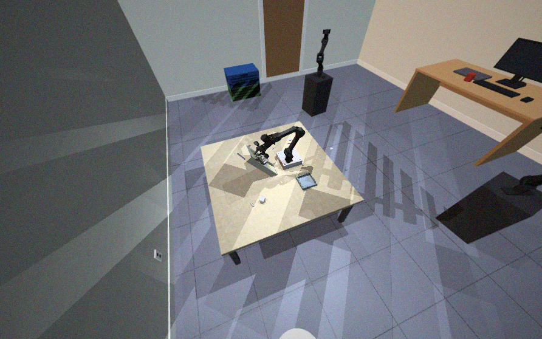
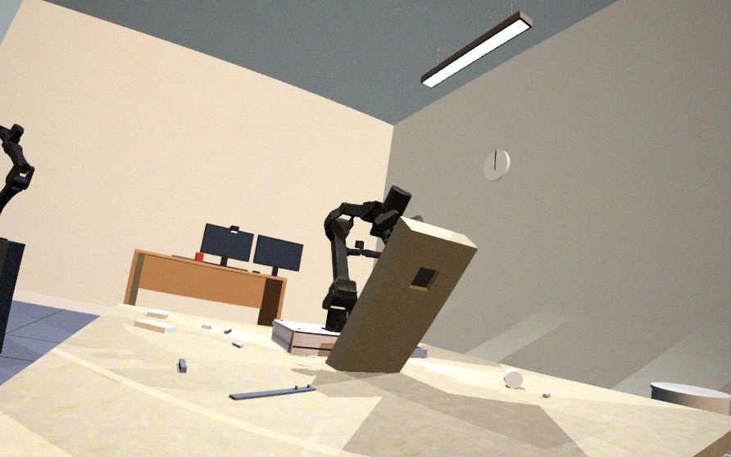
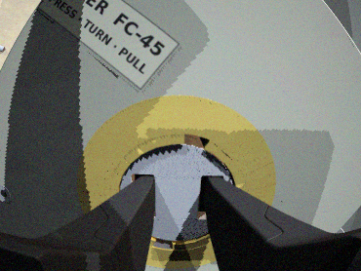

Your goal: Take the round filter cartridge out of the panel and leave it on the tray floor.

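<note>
My gripper tip is 1 cm short of the round filter cartridge and 1 cm above it. Round my gripper tip: service panel: 8 cm below, 4 cm behind; then blue-floored tray: 38 cm behind, 33 cm to the left, 26 cm below.
</note>
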